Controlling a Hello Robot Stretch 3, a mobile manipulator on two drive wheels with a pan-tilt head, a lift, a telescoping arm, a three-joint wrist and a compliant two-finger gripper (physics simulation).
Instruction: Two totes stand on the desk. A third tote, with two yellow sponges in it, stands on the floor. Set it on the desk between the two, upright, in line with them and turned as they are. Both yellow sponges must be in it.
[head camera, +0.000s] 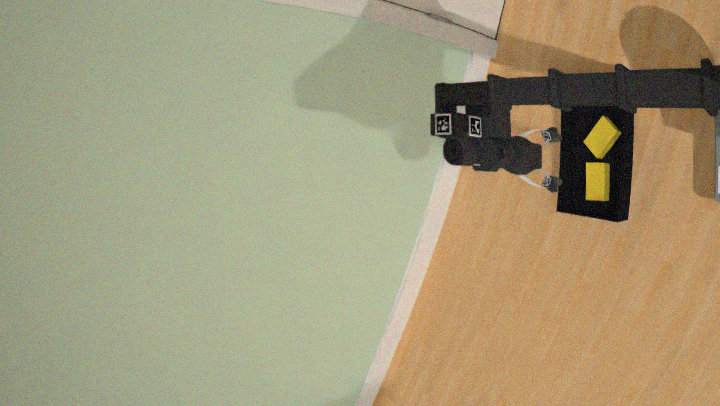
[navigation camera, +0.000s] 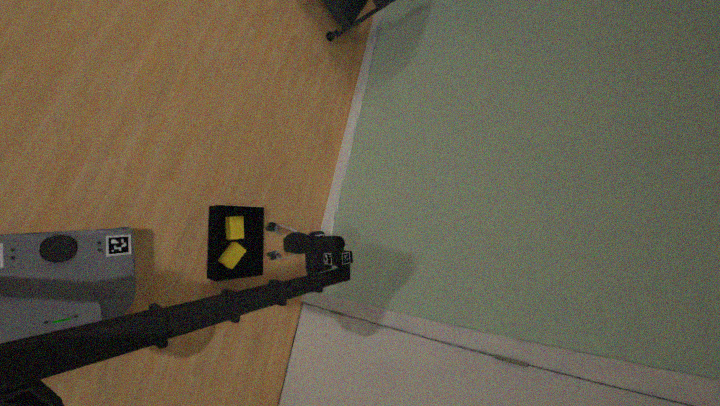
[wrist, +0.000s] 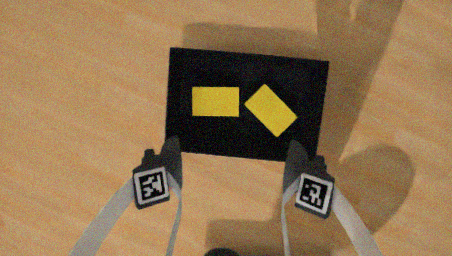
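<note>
The black tote (head camera: 572, 196) (navigation camera: 254, 216) (wrist: 300, 75) stands upright on the floor. One yellow sponge (head camera: 596, 181) (navigation camera: 234, 227) (wrist: 215, 101) lies in it square to its walls. The other yellow sponge (head camera: 602, 136) (navigation camera: 232, 255) (wrist: 271, 110) lies in it turned at an angle. My gripper (head camera: 555, 159) (navigation camera: 272, 241) (wrist: 233, 156) is open and empty, at the tote's long side away from my base. In the wrist view its fingertips overlap that long edge near both ends; their height over the rim is unclear. The desk and its two totes do not show.
My arm (head camera: 655, 88) (navigation camera: 201, 308) reaches past one short end of the tote. My grey base (navigation camera: 75, 267) stands on the tote's other side. A green surface (head camera: 201, 226) (navigation camera: 529, 151) with a white border lies beyond the gripper. Dark furniture (navigation camera: 347, 7) shows at the top of the navigation view.
</note>
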